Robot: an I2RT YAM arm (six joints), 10 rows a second.
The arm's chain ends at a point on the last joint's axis. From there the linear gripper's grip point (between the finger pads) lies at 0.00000 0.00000 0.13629 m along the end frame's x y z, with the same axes.
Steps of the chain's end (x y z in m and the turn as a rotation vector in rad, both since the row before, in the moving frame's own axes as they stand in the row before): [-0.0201 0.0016 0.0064 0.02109 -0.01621 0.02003]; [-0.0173 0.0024 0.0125 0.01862 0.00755 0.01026]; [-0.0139 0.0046 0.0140 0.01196 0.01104 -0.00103]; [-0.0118 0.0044 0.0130 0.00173 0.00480 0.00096]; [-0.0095 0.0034 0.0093 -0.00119 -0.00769 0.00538]
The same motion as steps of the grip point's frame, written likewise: [-0.0223 -0.0013 0.0064 0.02109 -0.01621 0.02003]; [-0.0163 -0.0001 0.0125 0.01862 0.00755 0.01026]; [-0.0124 0.0030 0.0140 0.01196 0.01104 -0.00103]; [-0.0111 0.0042 0.0130 0.00173 0.00480 0.00096]; [-0.0105 0.0036 0.0093 -0.00119 -0.00769 0.00538]
